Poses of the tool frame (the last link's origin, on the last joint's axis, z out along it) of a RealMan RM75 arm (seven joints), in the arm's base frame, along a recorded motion.
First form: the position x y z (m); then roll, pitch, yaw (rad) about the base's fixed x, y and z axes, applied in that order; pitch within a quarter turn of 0, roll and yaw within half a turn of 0.
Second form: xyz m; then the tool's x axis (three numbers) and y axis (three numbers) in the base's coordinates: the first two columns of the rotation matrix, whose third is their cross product. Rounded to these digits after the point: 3 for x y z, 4 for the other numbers.
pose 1, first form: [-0.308, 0.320, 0.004, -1.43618, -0.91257, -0.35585]
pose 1, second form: [-0.308, 0.320, 0.004, 0.5734, -0.2131, 0.7911, 0.7816, -0.1473, -0.6062]
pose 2, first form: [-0.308, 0.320, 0.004, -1.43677, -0.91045, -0.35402]
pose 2, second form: [-0.308, 0.320, 0.004, 0.5754, -0.2126, 0.7898, 0.7805, -0.1460, -0.6079]
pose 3, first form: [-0.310, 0.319, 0.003, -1.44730, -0.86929, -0.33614]
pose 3, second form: [-0.310, 0.319, 0.003, 0.6093, -0.2129, 0.7639, 0.7563, -0.1338, -0.6405]
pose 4, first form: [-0.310, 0.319, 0.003, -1.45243, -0.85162, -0.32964]
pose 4, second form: [-0.310, 0.319, 0.003, 0.6233, -0.2132, 0.7523, 0.7451, -0.1301, -0.6542]
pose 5, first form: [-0.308, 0.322, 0.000, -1.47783, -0.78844, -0.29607]
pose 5, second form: [-0.308, 0.322, 0.000, 0.6743, -0.2057, 0.7093, 0.7026, -0.1172, -0.7019]
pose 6, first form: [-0.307, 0.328, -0.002, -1.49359, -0.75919, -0.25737]
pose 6, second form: [-0.307, 0.328, -0.002, 0.7015, -0.1846, 0.6883, 0.6833, -0.1001, -0.7232]
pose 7, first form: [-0.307, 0.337, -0.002, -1.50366, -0.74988, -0.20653]
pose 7, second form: [-0.307, 0.337, -0.002, 0.7162, -0.1501, 0.6816, 0.6793, -0.0738, -0.7301]
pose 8, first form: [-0.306, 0.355, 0.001, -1.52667, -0.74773, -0.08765]
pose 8, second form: [-0.306, 0.355, 0.001, 0.7304, -0.0642, 0.6800, 0.6806, -0.0155, -0.7325]
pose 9, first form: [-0.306, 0.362, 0.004, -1.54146, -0.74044, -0.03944]
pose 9, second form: [-0.306, 0.362, 0.004, 0.7376, -0.0291, 0.6746, 0.6750, 0.0027, -0.7379]
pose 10, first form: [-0.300, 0.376, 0.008, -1.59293, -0.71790, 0.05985]
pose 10, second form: [-0.300, 0.376, 0.008, 0.7518, 0.0451, 0.6578, 0.6578, 0.0172, -0.7530]
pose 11, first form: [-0.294, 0.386, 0.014, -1.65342, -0.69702, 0.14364]
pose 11, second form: [-0.294, 0.386, 0.014, 0.7589, 0.1098, 0.6419, 0.6450, 0.0099, -0.7641]
